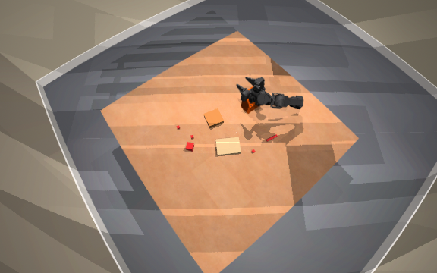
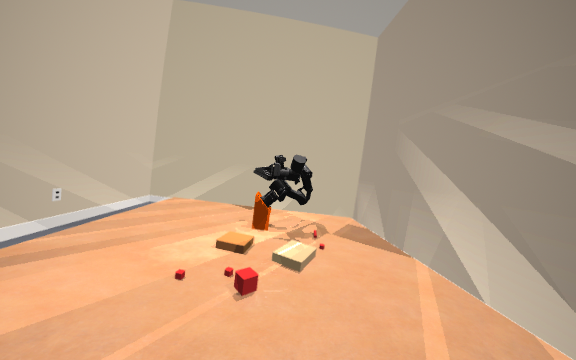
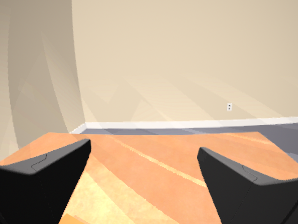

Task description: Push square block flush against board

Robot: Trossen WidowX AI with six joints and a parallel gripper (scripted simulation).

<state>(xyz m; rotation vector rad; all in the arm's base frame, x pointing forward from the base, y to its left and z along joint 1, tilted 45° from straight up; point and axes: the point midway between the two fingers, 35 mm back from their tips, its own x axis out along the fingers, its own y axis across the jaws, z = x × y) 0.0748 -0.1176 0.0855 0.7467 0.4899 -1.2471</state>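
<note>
My gripper tip is now 260 mm above the brown square block and 190 mm short of it. The rest, counted from my gripper tip: red stick 320 mm to the left, 270 mm below, 50 mm behind; then cream board 260 mm below, 220 mm to the left, 220 mm ahead.
</note>
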